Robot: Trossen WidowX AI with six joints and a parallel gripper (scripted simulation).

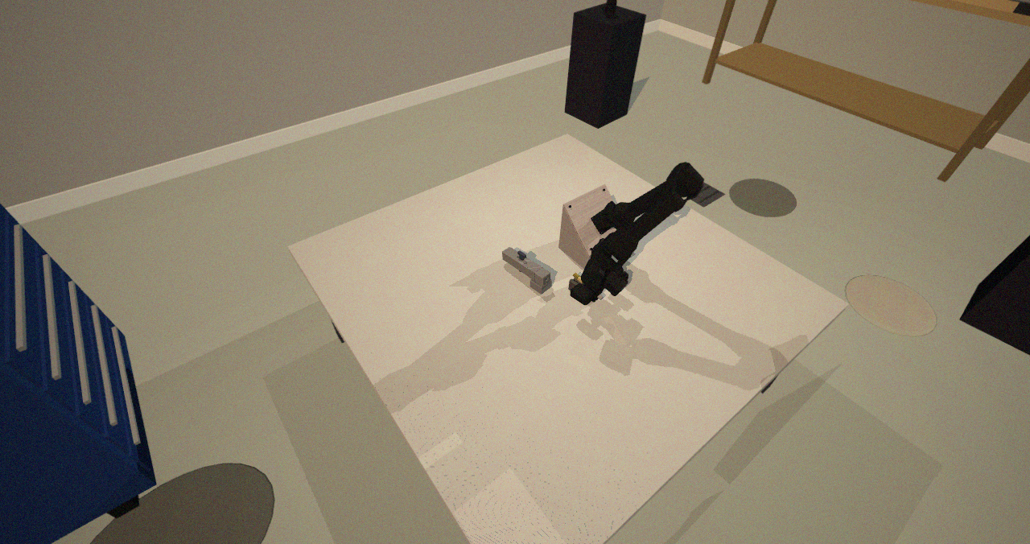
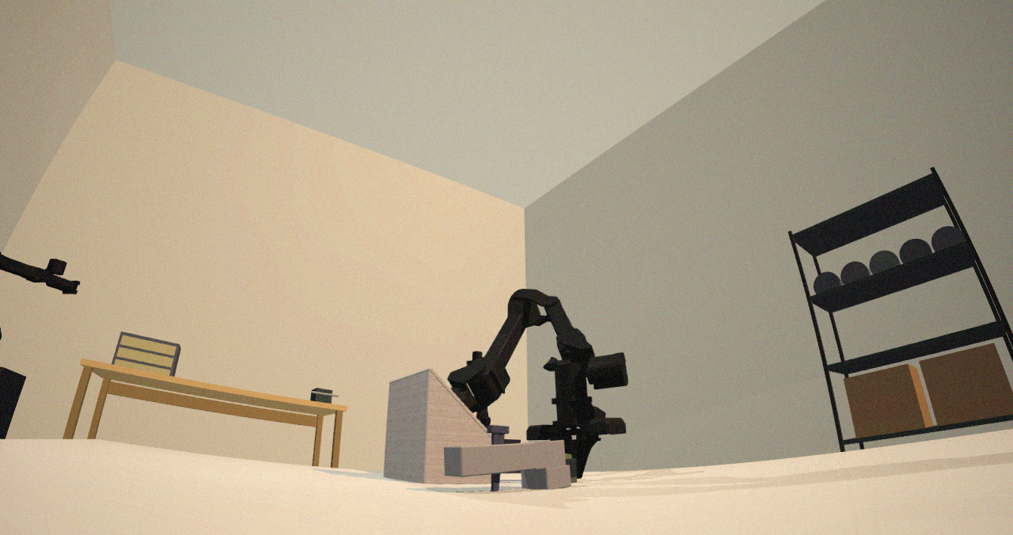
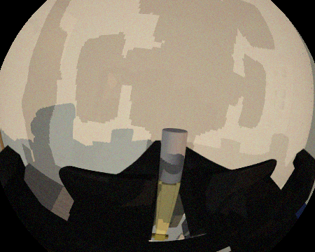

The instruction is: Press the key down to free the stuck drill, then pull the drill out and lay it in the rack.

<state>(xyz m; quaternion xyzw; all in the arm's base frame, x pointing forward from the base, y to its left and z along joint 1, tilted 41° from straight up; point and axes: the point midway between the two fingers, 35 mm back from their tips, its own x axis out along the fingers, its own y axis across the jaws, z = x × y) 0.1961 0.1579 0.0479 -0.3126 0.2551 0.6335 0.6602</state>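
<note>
My gripper tip is 4 cm to the left of the drill and 4 cm below it. The rest, counted from my gripper tip: small dark grey block (6 cm to the right, 1 cm above); dark key (24 cm to the right, 8 cm ahead, 5 cm above).
</note>
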